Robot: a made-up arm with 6 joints.
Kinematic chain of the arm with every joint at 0, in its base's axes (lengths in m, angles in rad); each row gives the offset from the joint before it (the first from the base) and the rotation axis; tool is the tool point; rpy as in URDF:
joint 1: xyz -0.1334 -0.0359 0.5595 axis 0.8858 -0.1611 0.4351
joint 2: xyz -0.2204 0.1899 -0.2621 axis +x
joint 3: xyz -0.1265 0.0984 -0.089 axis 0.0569 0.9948 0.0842
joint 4: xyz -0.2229 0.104 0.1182 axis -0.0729 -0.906 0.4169
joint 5: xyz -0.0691 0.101 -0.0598 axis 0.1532 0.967 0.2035
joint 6: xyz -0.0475 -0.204 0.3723 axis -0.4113 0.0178 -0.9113
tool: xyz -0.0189 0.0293 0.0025 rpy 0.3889 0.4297 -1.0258
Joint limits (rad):
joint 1: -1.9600..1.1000
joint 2: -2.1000..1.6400
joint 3: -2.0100..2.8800
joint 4: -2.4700..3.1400
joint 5: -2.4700..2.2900
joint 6: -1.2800..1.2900
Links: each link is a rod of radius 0.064 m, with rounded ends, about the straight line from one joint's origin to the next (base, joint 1, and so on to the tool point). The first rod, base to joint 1, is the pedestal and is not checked.
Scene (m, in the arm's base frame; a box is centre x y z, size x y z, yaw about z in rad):
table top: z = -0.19
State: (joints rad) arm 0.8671 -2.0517 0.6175 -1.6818 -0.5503 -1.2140
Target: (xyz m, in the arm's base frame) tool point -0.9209 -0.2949 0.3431
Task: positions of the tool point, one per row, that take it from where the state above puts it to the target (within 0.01 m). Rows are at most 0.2 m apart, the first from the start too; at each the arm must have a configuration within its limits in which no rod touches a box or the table.
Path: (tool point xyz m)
1: -0.4896 0.6163 0.3433
2: -0.6191 0.5981 0.2586
3: -0.7423 0.5322 0.1777
4: -0.8501 0.4234 0.1166
5: -0.9339 0.2821 0.0883
6: -0.9867 0.1234 0.0998
7: -1.0034 -0.0357 0.1514
8: -0.9813 -0.1795 0.2366
9: -0.9209 -0.2949 0.3431

